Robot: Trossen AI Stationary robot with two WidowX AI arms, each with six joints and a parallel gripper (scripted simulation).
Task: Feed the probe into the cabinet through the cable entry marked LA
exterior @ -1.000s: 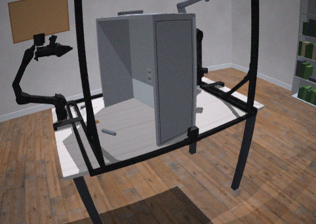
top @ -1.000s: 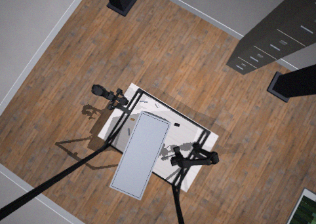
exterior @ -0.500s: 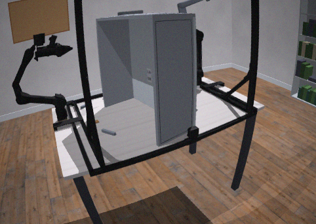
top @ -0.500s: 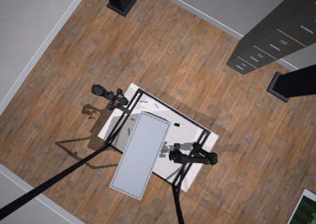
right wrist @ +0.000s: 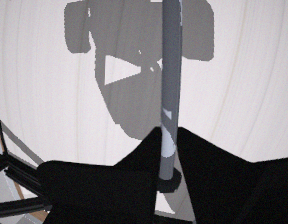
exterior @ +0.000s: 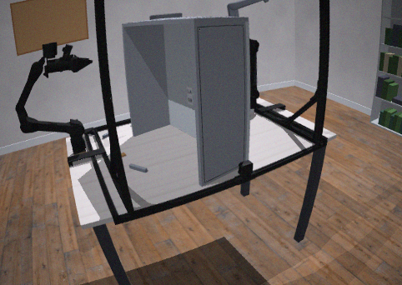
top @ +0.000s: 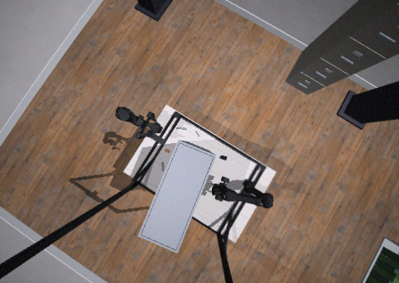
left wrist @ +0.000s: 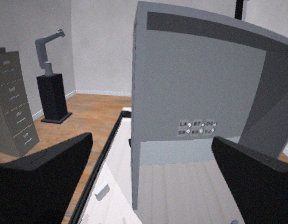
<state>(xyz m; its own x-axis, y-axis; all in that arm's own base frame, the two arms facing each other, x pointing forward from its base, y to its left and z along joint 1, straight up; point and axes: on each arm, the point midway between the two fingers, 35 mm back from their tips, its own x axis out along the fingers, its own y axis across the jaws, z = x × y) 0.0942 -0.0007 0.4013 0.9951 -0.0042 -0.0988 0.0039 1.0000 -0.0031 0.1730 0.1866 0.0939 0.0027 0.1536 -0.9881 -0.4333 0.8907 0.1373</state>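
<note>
Right now the flat black piece is 230 mm ahead of my right hand, 110 mm below it and 80 mm to the left of it.
</note>
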